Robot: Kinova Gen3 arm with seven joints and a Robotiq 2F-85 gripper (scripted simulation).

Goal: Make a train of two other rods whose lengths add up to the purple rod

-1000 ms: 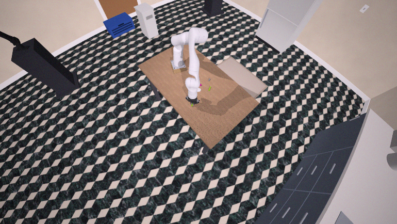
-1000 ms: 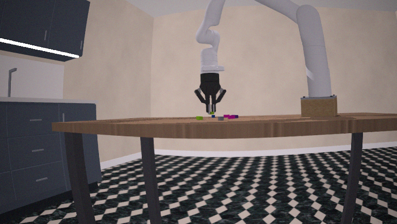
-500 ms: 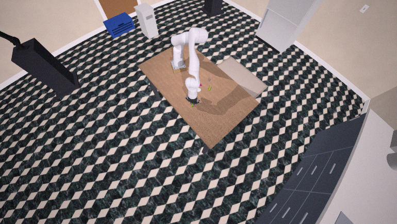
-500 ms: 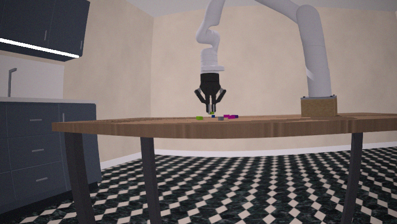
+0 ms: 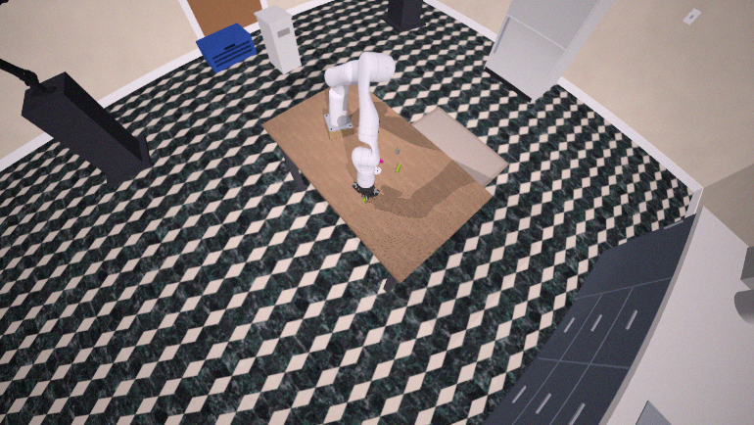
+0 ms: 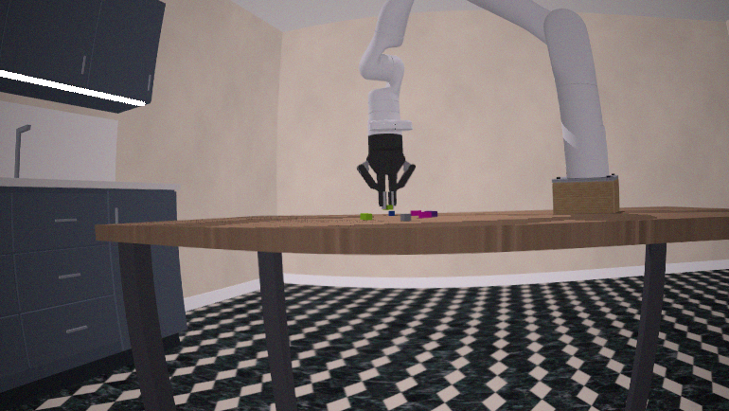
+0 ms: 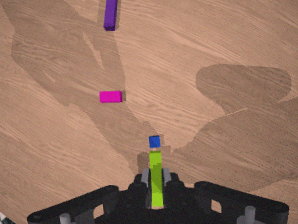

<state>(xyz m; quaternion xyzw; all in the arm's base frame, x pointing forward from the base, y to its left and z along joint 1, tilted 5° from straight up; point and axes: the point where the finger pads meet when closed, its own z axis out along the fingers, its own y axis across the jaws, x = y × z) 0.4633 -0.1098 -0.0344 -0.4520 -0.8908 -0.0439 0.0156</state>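
Right now the blue rod is 20 mm behind my hand, 30 mm to the left of it and 30 mm below it. From my hand the other things lie so: purple rod: 140 mm behind, 120 mm to the left, 30 mm below; then grey rod: 150 mm behind, 300 mm to the left, 30 mm below.
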